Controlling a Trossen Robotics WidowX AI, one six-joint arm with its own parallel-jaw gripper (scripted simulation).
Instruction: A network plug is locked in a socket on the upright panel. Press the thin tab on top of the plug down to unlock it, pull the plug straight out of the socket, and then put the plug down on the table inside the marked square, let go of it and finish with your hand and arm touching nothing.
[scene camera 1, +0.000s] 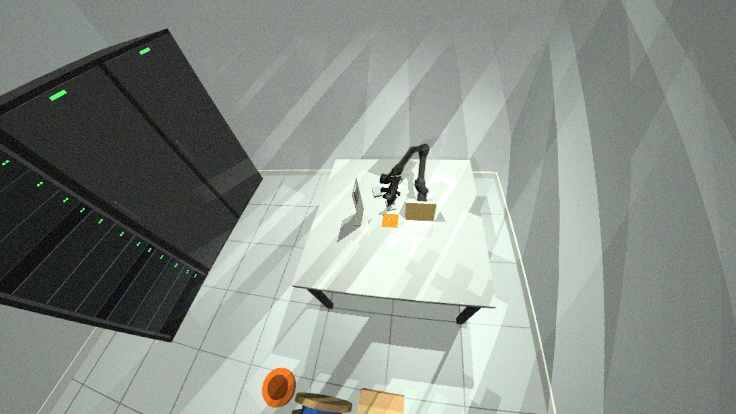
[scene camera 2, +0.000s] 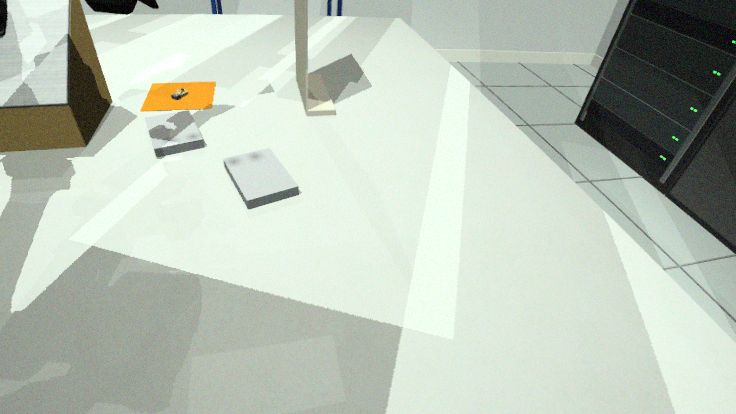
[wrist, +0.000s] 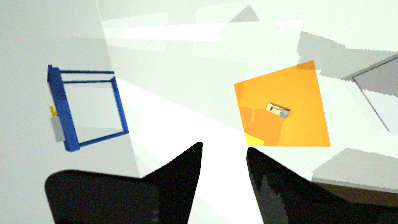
I see my gripper (wrist: 224, 150) and an orange marked square (wrist: 295, 88).
